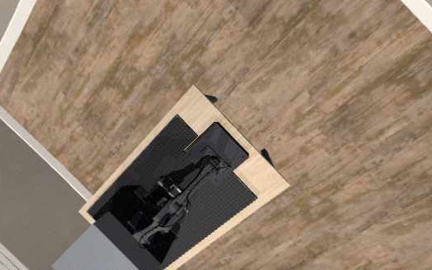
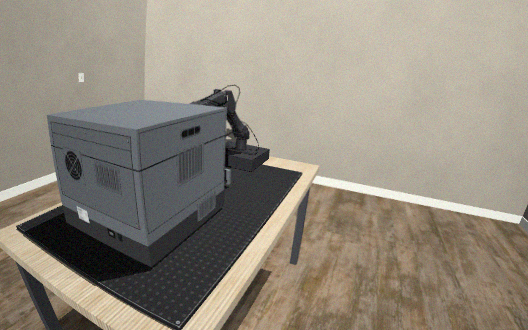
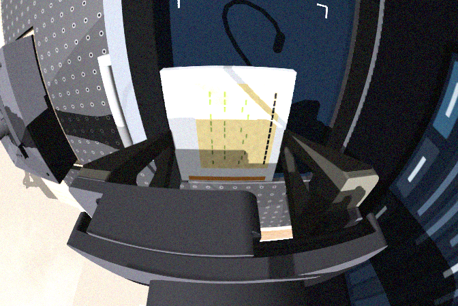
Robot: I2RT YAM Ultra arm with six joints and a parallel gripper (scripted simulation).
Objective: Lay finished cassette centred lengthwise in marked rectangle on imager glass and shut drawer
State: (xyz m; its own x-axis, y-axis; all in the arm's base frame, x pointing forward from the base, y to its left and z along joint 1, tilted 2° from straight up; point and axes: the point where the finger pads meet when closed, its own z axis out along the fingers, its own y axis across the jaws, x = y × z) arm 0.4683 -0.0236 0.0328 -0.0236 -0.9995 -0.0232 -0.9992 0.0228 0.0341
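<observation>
The finished cassette lies right at my hand. Also, from my hand: imager drawer 70 mm below, 30 mm ahead.
</observation>
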